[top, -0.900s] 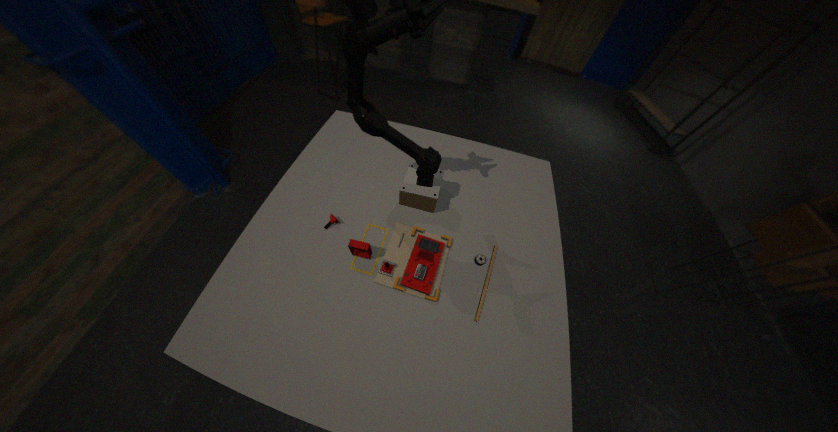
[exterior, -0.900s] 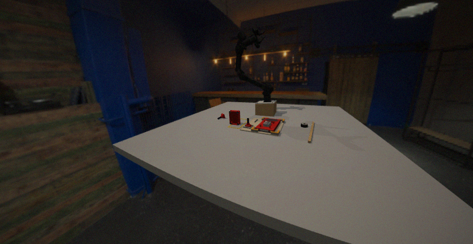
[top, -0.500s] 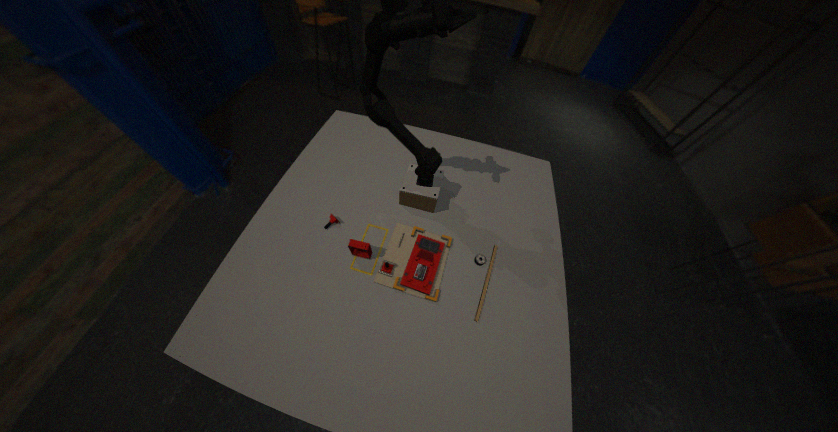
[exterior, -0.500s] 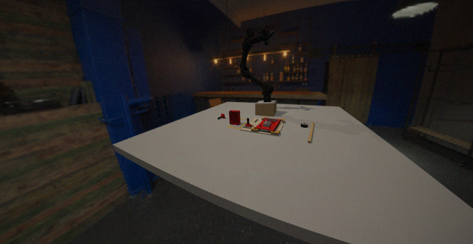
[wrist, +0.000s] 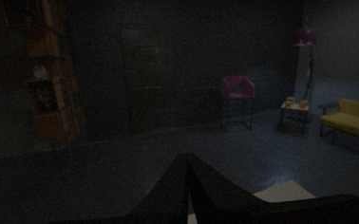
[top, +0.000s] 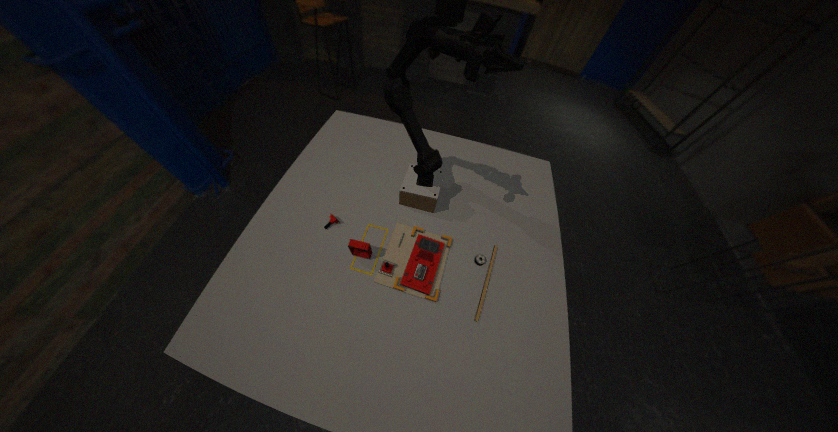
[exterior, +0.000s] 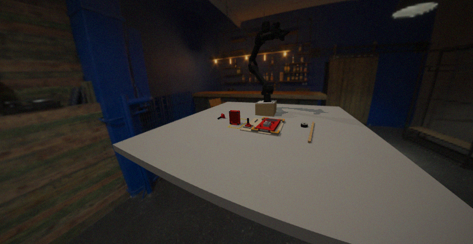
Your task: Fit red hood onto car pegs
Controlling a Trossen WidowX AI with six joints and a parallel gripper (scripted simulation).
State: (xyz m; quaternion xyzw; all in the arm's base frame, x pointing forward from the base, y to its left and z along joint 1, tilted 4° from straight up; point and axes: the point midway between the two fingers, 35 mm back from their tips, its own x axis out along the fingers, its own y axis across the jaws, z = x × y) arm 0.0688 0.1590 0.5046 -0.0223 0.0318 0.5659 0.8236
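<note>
My gripper tip is 57 cm above the red hood, 35 cm to the left of it and 25 cm short of it. Also, from my gripper tip: thin wooden stick (61 cm below, 27 cm ahead, 13 cm to the left); then small wheel (61 cm below, 20 cm ahead, 10 cm to the left).
</note>
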